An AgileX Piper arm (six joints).
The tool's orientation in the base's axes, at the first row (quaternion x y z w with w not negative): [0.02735, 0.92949, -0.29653, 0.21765]
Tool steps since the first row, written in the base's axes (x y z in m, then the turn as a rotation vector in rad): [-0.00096, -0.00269, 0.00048, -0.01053, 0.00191, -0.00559]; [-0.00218, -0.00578, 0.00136, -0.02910, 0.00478, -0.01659]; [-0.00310, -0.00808, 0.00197, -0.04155, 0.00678, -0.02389]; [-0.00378, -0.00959, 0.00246, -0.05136, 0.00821, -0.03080]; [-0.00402, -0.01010, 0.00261, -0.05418, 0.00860, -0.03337]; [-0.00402, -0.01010, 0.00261, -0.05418, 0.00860, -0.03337]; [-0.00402, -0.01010, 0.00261, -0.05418, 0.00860, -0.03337]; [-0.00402, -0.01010, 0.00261, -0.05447, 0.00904, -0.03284]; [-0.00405, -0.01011, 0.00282, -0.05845, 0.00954, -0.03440]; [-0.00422, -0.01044, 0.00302, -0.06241, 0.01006, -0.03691]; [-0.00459, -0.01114, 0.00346, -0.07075, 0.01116, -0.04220]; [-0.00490, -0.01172, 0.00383, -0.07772, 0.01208, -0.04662]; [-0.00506, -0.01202, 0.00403, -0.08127, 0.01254, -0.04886]
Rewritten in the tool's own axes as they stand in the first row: [0.00088, -0.00264, 0.00079, 0.01172, 0.00269, -0.00109]; [0.00185, -0.00588, 0.00142, 0.03291, 0.00764, -0.00189]; [0.00260, -0.00827, 0.00191, 0.04707, 0.01099, -0.00253]; [0.00313, -0.00990, 0.00214, 0.05874, 0.01412, -0.00211]; [0.00332, -0.01044, 0.00222, 0.06234, 0.01532, -0.00155]; [0.00332, -0.01044, 0.00222, 0.06234, 0.01532, -0.00155]; [0.00332, -0.01044, 0.00222, 0.06234, 0.01532, -0.00155]; [0.00332, -0.01044, 0.00222, 0.06234, 0.01535, -0.00229]; [0.00326, -0.01057, 0.00206, 0.06655, 0.01588, -0.00298]; [0.00336, -0.01098, 0.00204, 0.07115, 0.01695, -0.00298]; [0.00356, -0.01186, 0.00197, 0.08083, 0.01921, -0.00298]; [0.00373, -0.01259, 0.00190, 0.08891, 0.02110, -0.00298]; [0.00382, -0.01297, 0.00186, 0.09303, 0.02205, -0.00299]
